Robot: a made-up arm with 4 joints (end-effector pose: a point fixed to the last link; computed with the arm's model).
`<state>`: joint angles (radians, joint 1 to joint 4).
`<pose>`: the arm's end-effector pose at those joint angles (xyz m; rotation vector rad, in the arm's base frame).
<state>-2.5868 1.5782 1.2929 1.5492</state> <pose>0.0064 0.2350 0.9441 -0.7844 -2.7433 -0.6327</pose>
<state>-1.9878 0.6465 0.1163 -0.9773</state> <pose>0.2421 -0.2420 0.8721 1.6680 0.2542 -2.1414</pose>
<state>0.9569 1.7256 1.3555 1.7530</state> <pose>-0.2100 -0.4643 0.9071 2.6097 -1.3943 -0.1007</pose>
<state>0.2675 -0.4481 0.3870 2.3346</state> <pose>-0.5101 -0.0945 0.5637 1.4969 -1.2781 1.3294</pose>
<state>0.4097 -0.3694 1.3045 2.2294</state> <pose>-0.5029 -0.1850 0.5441 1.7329 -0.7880 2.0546</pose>
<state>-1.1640 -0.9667 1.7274 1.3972</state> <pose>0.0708 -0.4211 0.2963 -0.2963 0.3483 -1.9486</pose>
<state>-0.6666 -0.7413 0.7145 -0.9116</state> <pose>-0.1543 -0.4281 0.3552 -1.5568 -0.9612 1.0997</pose>
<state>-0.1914 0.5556 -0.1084 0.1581</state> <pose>-0.2947 -0.2575 0.8573 0.0008 0.7480 1.2730</pose>
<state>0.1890 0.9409 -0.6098 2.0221</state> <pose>-0.0612 -0.1387 0.9663 1.1830 -0.0632 -0.2337</pose>
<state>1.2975 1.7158 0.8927 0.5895</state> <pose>-0.2499 -0.3292 0.9529 1.6892 -0.5310 0.2541</pose>
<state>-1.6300 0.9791 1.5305 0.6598</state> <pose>0.2379 -0.2423 0.8707 -1.4076 -0.8799 -1.9175</pose>
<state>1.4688 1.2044 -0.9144 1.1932</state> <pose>-0.0532 -0.1494 0.9023 1.1886 0.4402 -1.1729</pose>
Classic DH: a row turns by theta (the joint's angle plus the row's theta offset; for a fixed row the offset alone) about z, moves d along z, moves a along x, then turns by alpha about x. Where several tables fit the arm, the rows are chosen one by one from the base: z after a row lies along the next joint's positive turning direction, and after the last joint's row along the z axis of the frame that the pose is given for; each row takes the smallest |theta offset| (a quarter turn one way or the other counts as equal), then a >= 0, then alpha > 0; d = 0 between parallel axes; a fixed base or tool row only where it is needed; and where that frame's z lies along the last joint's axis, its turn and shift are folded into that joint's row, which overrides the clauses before.
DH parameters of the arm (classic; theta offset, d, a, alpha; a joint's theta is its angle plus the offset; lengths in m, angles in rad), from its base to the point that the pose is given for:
base (fixed): 1.156 0 -0.1191 3.1416
joint 1: 1.2392 -0.5798 0.0409 1.7099
joint 2: 0.4009 -0.1338 -0.2927 1.7824
joint 3: -1.3991 0.0372 -0.0351 -1.2105
joint 4: -0.8369 -0.1514 -0.0532 1.5234
tool (fixed): 2.6339 -0.0547 0 0

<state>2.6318 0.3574 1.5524 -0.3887</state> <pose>0.0606 0.2111 0.6605 -0.6618 0.1209 -0.5154</pose>
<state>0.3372 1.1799 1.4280 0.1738</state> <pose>-0.2213 -0.3331 0.8783 1.0677 -0.3642 1.5739</pose>
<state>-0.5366 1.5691 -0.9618 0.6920</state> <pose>0.0751 -0.0733 0.8933 -0.1857 1.8883 0.7105</pose>
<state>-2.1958 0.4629 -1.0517 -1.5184</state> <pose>0.1474 -0.2576 0.8881 2.8464 0.0471 -0.6560</pose>
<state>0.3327 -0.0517 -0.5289 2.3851</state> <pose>-0.3584 -0.0037 0.7760 1.1163 -1.3446 0.1419</pose>
